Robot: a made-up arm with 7 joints.
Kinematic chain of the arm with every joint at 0, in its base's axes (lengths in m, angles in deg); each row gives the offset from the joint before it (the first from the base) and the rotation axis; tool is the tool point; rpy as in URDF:
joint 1: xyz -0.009 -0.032 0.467 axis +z
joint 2: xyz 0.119 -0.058 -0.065 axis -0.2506 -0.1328 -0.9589
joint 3: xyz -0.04 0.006 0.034 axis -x
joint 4: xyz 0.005 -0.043 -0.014 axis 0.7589 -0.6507 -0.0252
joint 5: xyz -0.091 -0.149 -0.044 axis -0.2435 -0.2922 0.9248
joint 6: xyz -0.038 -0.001 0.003 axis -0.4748 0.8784 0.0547
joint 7: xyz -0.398 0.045 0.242 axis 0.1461 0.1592 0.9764
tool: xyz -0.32 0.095 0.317 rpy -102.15 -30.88 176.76
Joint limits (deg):
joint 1: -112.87..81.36
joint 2: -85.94..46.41
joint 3: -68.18..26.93
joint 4: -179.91..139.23
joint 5: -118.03..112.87
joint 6: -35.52..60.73
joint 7: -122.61..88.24
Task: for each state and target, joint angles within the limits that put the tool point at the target. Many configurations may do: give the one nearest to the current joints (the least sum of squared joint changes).
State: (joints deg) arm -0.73 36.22 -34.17 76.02 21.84 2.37 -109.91
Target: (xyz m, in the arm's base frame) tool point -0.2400 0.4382 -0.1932
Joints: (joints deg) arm 4.76 39.81 -24.86 75.64 45.97 -13.94 -82.69
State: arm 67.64 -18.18 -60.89 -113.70 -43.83 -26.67 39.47
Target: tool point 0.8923 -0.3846 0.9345
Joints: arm 60.33 -33.31 -68.18 -82.63 -5.05 -35.52 41.76
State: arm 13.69 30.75 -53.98 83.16 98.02 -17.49 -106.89
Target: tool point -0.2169 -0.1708 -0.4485
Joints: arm 15.20 25.94 -29.37 54.37 104.03 -20.46 -88.60
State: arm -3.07 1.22 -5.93 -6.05 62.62 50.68 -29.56
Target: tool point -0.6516 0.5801 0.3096
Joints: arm -27.36 31.49 -12.60 18.16 78.35 53.22 -31.25
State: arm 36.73 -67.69 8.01 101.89 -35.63 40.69 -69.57
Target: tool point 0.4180 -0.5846 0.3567
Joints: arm 33.48 -58.85 -2.84 120.77 -25.20 32.64 -84.61
